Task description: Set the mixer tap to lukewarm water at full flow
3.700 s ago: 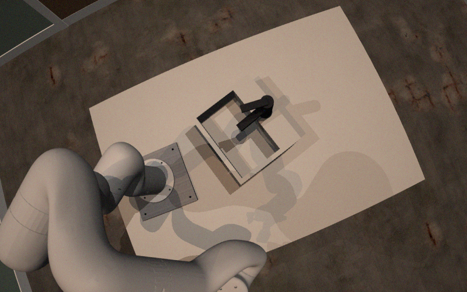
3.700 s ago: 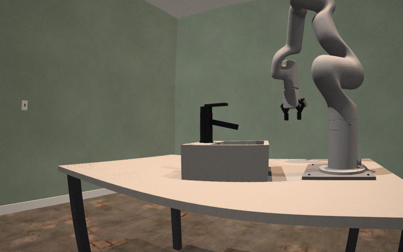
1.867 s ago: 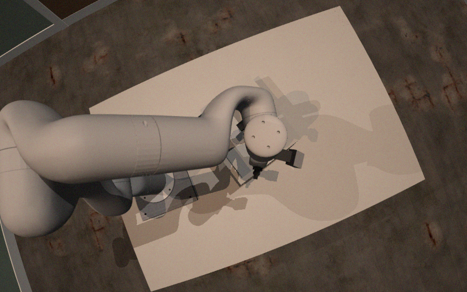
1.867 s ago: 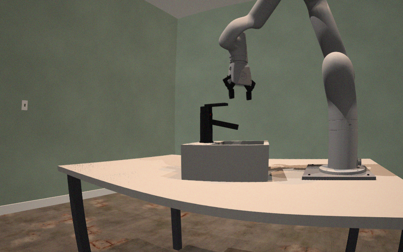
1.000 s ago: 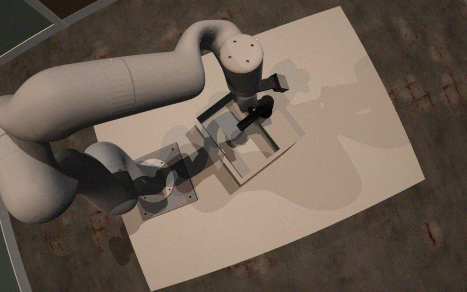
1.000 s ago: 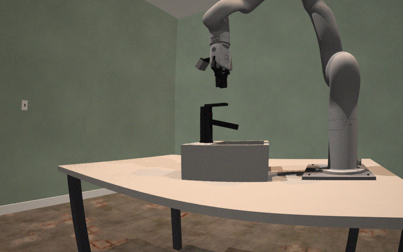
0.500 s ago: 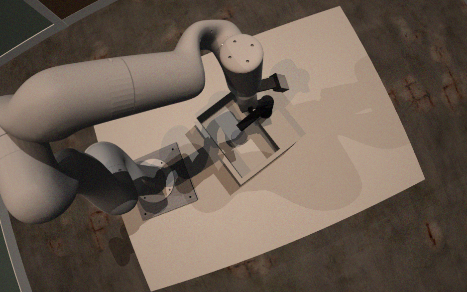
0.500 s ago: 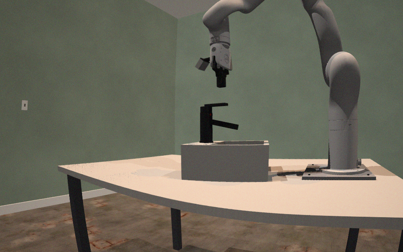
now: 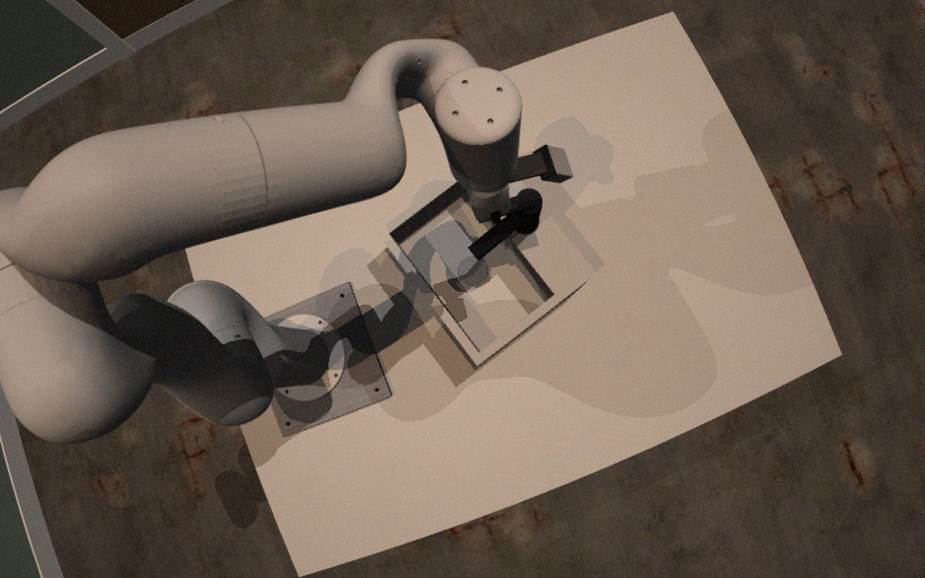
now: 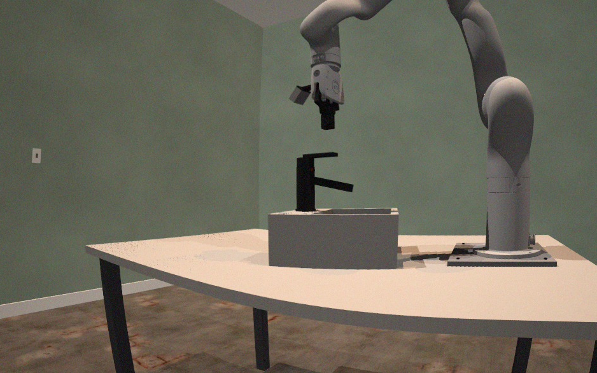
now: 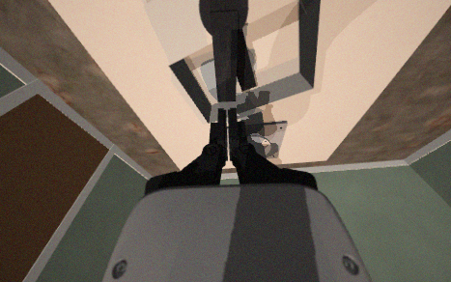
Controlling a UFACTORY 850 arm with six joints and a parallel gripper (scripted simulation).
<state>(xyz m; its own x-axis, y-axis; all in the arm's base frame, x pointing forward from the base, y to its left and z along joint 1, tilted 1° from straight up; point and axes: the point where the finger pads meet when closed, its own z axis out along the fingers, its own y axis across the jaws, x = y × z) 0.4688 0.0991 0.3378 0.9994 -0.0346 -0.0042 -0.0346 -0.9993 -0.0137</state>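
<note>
My hand is 90 mm above the lever and 30 mm short of it. From my hand the other things lie so: black mixer tap 130 mm below, 50 mm ahead, 10 mm to the right; grey sink basin 310 mm below, 40 mm to the right, 40 mm behind.
</note>
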